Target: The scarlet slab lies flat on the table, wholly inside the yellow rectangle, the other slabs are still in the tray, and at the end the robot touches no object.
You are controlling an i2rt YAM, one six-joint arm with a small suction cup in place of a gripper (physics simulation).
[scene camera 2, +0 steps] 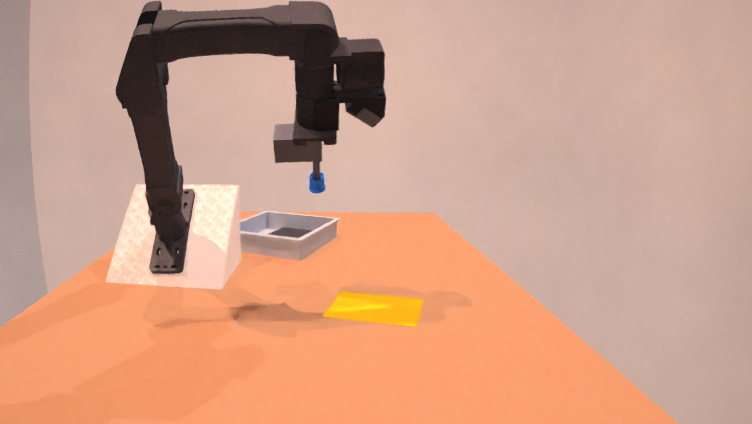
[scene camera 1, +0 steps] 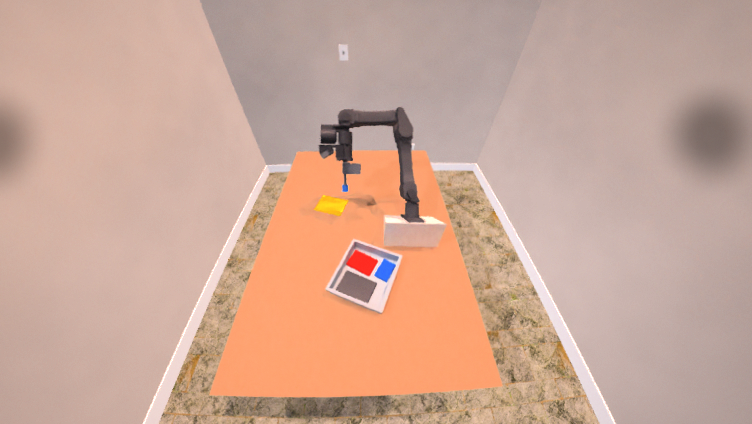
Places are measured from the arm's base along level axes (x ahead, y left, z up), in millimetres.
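Where they show: hand at its tool point: (scene camera 2: pixel 317 187) (scene camera 1: pixel 345 191); arm's base at its link origin: (scene camera 2: pixel 173 230) (scene camera 1: pixel 411 219).
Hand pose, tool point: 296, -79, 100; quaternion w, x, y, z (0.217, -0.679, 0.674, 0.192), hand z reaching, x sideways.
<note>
Each offset is from my tool point to the centre of the thing, as dx, dy, dz. "*": to the spot under its first point. Level surfaces: height alone.
The scarlet slab {-74, +252, -178} (scene camera 1: pixel 362 262) lies flat in the grey tray {-91, +313, -161} (scene camera 1: pixel 389 298) (scene camera 2: pixel 273 247), in the part toward the arm. A blue slab {-170, +288, -179} (scene camera 1: pixel 385 270) lies beside it, and a dark grey slab {-53, +358, -178} (scene camera 1: pixel 356 286) (scene camera 2: pixel 290 232) lies in the same tray. The scarlet slab does not show in scene camera 2. The yellow rectangle {* +97, -92, -186} (scene camera 1: pixel 331 205) (scene camera 2: pixel 374 309) lies flat on the table with no slab on it. My gripper (scene camera 1: pixel 345 188) (scene camera 2: pixel 317 183), a small blue suction cup, points down and hangs in the air above the table, near the yellow rectangle. It is open, with nothing on it, and touches no object.
The arm stands on a white wedge-shaped base (scene camera 1: pixel 413 232) (scene camera 2: pixel 214 263), beside the tray near one long edge of the orange table {dz -186} (scene camera 1: pixel 358 352) (scene camera 2: pixel 400 373). The tray has raised walls. Walls of the room surround the table.
</note>
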